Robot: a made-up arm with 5 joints.
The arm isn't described. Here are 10 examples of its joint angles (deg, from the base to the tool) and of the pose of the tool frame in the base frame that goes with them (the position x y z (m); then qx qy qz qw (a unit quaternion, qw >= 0)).
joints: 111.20 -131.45 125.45 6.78 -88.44
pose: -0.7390 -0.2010 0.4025 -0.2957 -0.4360 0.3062 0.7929
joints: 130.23 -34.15 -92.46 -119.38 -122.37
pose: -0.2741 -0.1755 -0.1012 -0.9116 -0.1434 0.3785 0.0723
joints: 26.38 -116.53 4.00 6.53 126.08
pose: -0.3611 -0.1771 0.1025 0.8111 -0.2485 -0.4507 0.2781
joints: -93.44 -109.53 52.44 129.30 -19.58
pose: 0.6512 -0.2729 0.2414 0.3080 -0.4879 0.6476 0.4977
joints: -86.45 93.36 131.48 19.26 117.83
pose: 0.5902 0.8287 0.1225 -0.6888 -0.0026 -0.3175 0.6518
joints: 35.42 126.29 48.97 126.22 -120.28
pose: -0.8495 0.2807 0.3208 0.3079 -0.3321 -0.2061 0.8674
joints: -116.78 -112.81 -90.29 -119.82 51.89
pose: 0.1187 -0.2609 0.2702 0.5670 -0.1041 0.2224 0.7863
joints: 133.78 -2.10 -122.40 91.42 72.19
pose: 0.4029 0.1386 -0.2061 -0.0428 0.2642 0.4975 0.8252
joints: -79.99 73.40 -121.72 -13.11 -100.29
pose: -0.1649 0.9895 -0.1363 0.2277 -0.7408 -0.4889 0.4003
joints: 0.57 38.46 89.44 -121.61 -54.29
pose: -0.4046 -0.0252 -0.0969 0.3764 0.1641 0.3369 0.8473
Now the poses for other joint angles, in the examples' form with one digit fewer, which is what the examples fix.
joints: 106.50 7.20 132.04 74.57 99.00
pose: -0.321 -0.368 -0.673 -0.228 0.944 -0.046 0.233
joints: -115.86 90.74 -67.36 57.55 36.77
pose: -0.235 0.337 0.176 0.498 0.509 -0.694 0.106
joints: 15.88 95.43 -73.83 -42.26 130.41
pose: -0.661 -0.392 0.127 0.209 -0.660 0.639 0.335
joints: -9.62 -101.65 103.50 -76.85 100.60
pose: -0.063 0.313 0.189 0.436 -0.633 -0.606 0.205
